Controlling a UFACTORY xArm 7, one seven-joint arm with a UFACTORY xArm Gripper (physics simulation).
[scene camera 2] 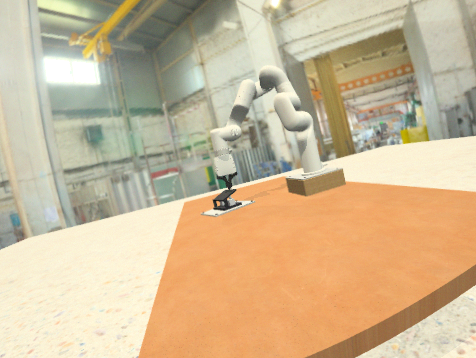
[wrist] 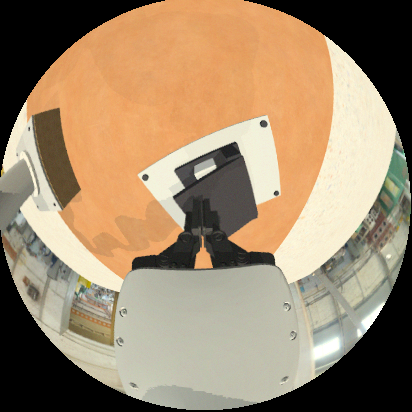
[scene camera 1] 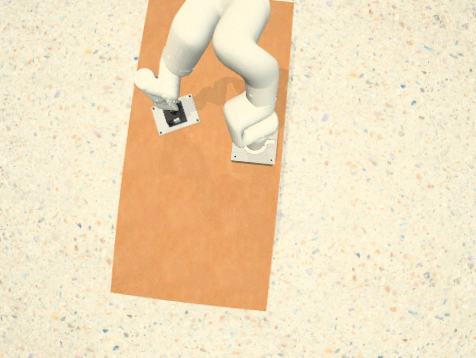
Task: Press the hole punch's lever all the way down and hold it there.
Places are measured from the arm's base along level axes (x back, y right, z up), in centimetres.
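Pixels of known places: gripper, between the fingertips: (scene camera 2: pixel 229 188) (wrist: pixel 201 209) (scene camera 1: pixel 174 112); arm's base, origin of its link: (scene camera 2: pixel 313 172).
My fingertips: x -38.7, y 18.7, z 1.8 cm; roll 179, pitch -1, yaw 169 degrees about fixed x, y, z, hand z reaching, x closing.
Note:
Ahead of a thing's pixels: the offset from my fingertips to its top centre. "spot": to the spot under its first point. Level surfaces: height alone.
The black hole punch @[spot: dz -8.1, dx +0.8, dy -0.9 cm] (scene camera 1: pixel 181 119) (wrist: pixel 185 173) is fixed on a white plate (scene camera 1: pixel 192 105) (scene camera 2: pixel 211 213) (wrist: pixel 268 165) with dark screws at its corners. Its dark, flat lever @[dz -0.8, dx -2.7, dy +2.8 cm] (scene camera 2: pixel 224 195) (wrist: pixel 232 195) is tilted, with a raised end and an open gap beneath it in scene camera 2. My gripper (scene camera 2: pixel 230 188) (wrist: pixel 201 209) is shut and empty, pointing down. Its fingertips are at the lever's top near the raised end, touching it or very close; the exact contact cannot be told. In scene camera 1 the arm hides the fingers and part of the punch.
The arm's base stands on a brown block (scene camera 2: pixel 320 185) (wrist: pixel 57 155) with a pale top plate (scene camera 1: pixel 253 157), to one side of the punch. The orange table top @[dz -10.1 cm] (scene camera 1: pixel 195 225) (scene camera 2: pixel 300 260) (wrist: pixel 175 65) lies under both, with its edge near the punch.

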